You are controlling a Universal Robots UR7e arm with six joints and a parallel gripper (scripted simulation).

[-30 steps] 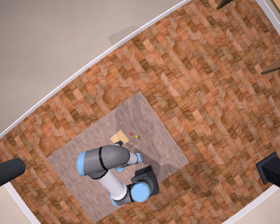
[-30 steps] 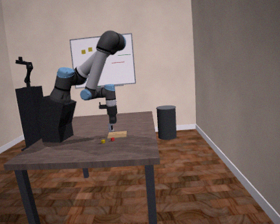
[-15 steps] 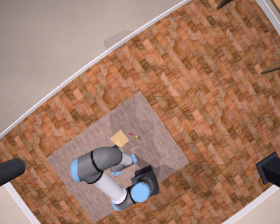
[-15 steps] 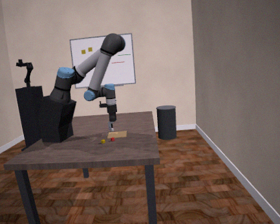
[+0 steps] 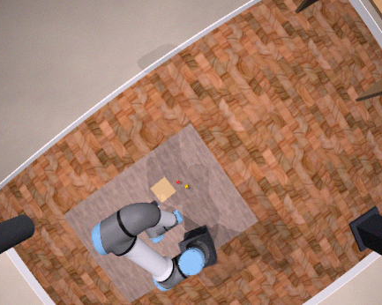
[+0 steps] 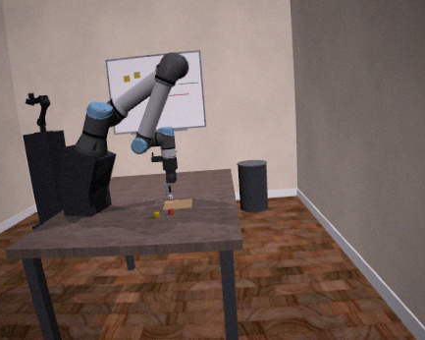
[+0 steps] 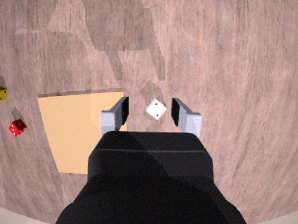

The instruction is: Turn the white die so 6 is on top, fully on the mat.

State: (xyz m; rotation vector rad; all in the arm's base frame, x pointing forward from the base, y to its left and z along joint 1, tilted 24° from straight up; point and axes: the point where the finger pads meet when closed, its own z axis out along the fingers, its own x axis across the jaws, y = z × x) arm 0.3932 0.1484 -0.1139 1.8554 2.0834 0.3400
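Now: hand 1 cm short of the white die, 1 cm to the right of it and 4 cm above it. From my hand the other things lie so: yellow die 2 cm ahead, 26 cm to the right, 4 cm below; red die 7 cm ahead, 22 cm to the right, 4 cm below; tan mat 7 cm ahead, 9 cm to the right, 5 cm below.
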